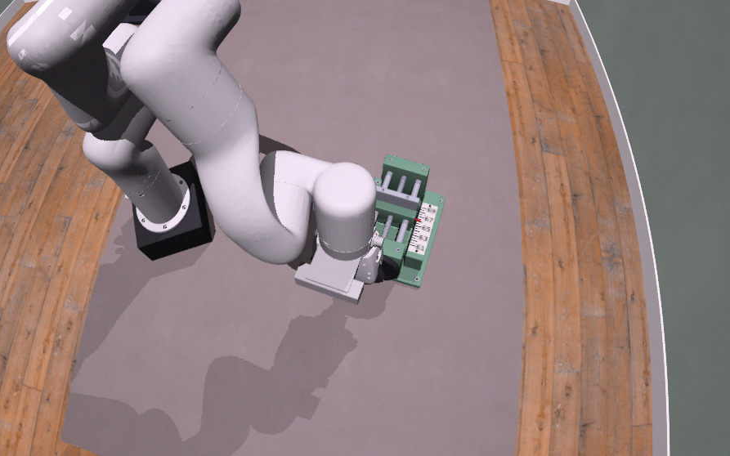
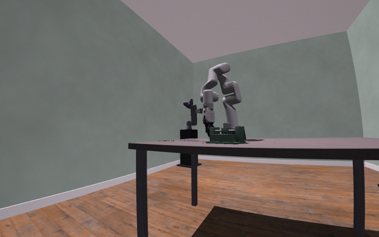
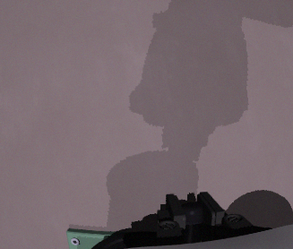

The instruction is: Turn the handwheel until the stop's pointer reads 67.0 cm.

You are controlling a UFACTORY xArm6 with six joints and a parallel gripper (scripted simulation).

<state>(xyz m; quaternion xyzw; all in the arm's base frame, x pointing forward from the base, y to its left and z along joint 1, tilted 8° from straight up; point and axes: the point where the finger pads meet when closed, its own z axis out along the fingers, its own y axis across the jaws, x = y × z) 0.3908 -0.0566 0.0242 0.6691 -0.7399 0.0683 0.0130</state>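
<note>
Now: the black handwheel 2 cm to the left of my hand and 1 cm ahead of it. Also, from my hand: stop block (15 cm to the left, 6 cm ahead).
</note>
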